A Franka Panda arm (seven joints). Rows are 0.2 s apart.
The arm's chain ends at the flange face. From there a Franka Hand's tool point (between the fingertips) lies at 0.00 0.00 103.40 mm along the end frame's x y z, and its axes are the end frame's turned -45 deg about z.
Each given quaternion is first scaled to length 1.
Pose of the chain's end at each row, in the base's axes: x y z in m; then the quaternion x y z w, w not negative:
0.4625, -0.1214, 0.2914, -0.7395, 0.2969, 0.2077, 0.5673
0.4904, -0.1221, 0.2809, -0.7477, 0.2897, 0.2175, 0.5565
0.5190, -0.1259, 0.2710, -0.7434, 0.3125, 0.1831, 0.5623
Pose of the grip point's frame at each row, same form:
0.4656, -0.0219, 0.2635, -0.7968, -0.0087, -0.0252, 0.6036
0.4901, -0.0230, 0.2513, -0.8017, -0.0185, -0.0120, 0.5974
0.5272, -0.0276, 0.2399, -0.8064, 0.0042, -0.0460, 0.5896

